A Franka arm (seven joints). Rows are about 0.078 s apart.
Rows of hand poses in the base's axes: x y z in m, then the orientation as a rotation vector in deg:
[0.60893 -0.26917 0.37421 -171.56 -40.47 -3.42]
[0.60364 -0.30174 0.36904 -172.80 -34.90 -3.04]
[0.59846 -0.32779 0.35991 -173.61 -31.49 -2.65]
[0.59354 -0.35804 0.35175 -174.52 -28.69 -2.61]
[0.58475 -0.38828 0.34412 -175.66 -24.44 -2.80]
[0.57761 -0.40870 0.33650 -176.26 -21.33 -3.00]
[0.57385 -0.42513 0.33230 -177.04 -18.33 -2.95]
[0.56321 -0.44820 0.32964 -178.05 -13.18 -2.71]
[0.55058 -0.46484 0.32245 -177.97 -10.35 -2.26]
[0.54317 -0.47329 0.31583 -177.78 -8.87 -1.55]
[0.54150 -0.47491 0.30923 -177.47 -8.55 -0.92]
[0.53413 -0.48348 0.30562 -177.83 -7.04 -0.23]
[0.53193 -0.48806 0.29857 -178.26 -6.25 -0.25]
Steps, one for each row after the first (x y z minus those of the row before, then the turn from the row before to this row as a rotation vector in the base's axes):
[-0.00529 -0.03257 -0.00517 -0.03 0.37 -3.70]
[-0.00518 -0.02605 -0.00913 -0.17 0.30 -2.27]
[-0.00492 -0.03025 -0.00816 -0.40 0.02 -1.89]
[-0.00879 -0.03024 -0.00763 -0.44 -0.11 -2.84]
[-0.00714 -0.02042 -0.00762 -0.15 -0.10 -2.05]
[-0.00376 -0.01643 -0.00420 -0.41 0.03 -1.98]
[-0.01064 -0.02307 -0.00266 -0.51 0.17 -3.36]
[-0.01263 -0.01664 -0.00719 0.28 0.33 -1.80]
[-0.00741 -0.00845 -0.00662 0.26 0.48 -0.93]
[-0.00167 -0.00162 -0.00660 0.31 0.42 -0.19]
[-0.00737 -0.00857 -0.00361 -0.31 0.45 -0.97]
[-0.00220 -0.00458 -0.00705 -0.40 -0.02 -0.52]

